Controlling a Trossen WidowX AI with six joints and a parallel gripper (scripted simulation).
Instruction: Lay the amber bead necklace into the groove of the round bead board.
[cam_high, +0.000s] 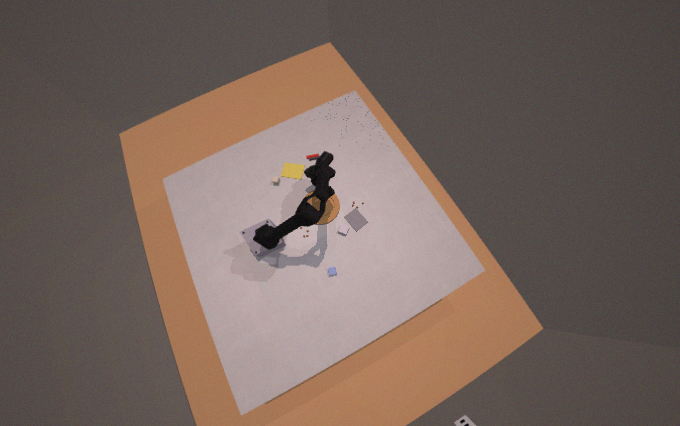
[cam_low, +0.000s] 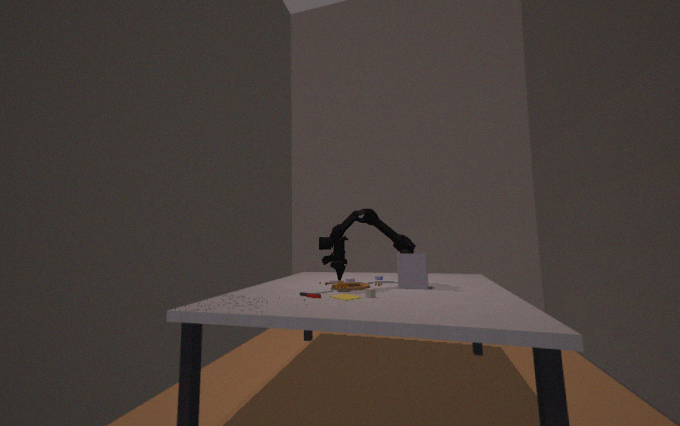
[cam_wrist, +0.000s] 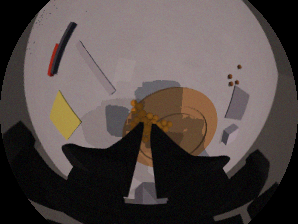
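Right now the round bead board is 40 mm behind my gripper tip, 70 mm to the right of it and 40 mm below it. Also, from my gripper tip: thin grey bar: 60 mm ahead, 100 mm to the left, 40 mm below; then yellow pad: 70 mm behind, 200 mm to the left, 40 mm below; then red-handled tool: 80 mm ahead, 210 mm to the left, 40 mm below.
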